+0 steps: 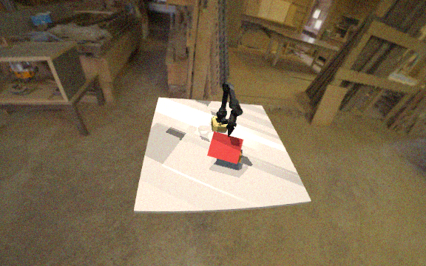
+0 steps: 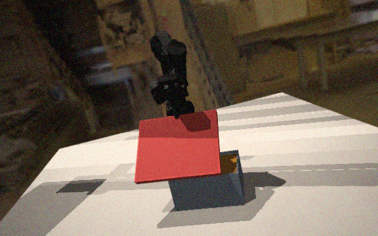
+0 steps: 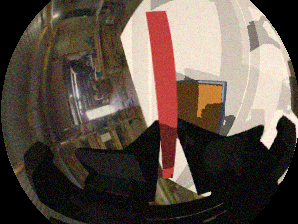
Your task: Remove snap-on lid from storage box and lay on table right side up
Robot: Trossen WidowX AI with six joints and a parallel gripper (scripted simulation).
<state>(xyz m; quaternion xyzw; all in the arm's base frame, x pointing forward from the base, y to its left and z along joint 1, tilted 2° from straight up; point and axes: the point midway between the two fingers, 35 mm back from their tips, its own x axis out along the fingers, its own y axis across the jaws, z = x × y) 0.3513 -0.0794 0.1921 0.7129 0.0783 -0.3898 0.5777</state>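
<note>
Now: gripper tip 6 cm short of the red lid, 5 cm above it and 3 cm to the left of it. Round my gripper tip: blue storage box 18 cm below, 6 cm ahead, 3 cm to the left.
</note>
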